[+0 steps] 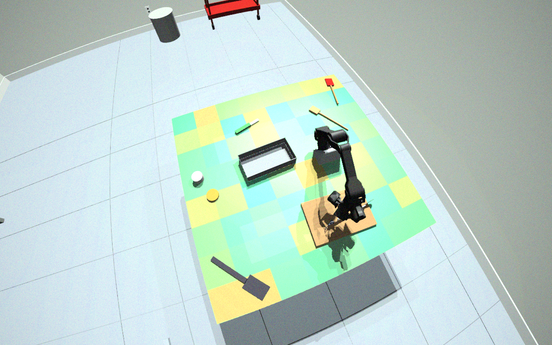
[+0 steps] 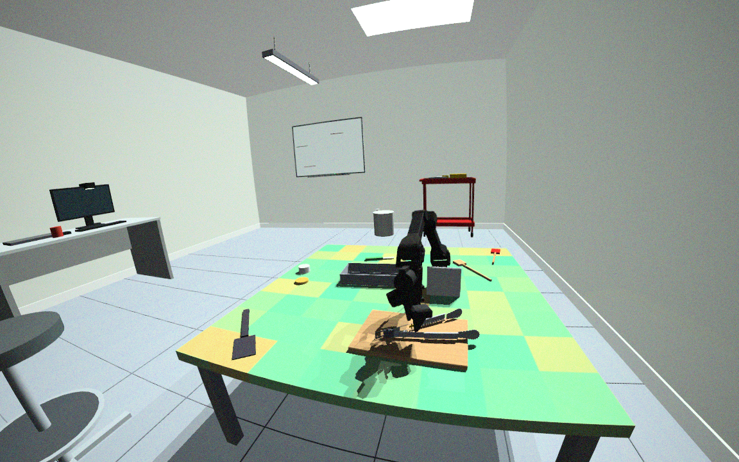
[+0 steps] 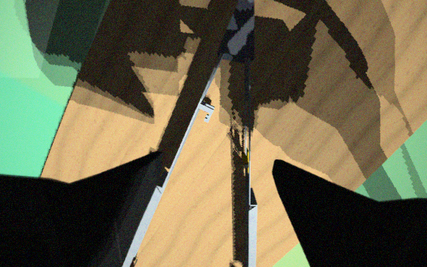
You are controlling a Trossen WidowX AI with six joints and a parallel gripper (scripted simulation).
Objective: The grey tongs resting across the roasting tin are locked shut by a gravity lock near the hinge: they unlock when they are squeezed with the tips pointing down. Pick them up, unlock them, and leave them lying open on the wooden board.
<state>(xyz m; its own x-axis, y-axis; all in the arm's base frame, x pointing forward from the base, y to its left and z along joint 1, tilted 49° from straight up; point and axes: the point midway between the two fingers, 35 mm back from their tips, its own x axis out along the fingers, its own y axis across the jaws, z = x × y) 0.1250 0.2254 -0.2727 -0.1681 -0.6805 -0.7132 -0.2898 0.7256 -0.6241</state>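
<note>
The wooden board lies 40 mm below my gripper tip. Also, from my gripper tip: roasting tin (190 mm ahead, 470 mm to the right, 20 mm below); black spatula (600 mm ahead, 50 mm to the left, 40 mm below); red spatula (530 mm behind, 810 mm to the right, 40 mm below).
</note>
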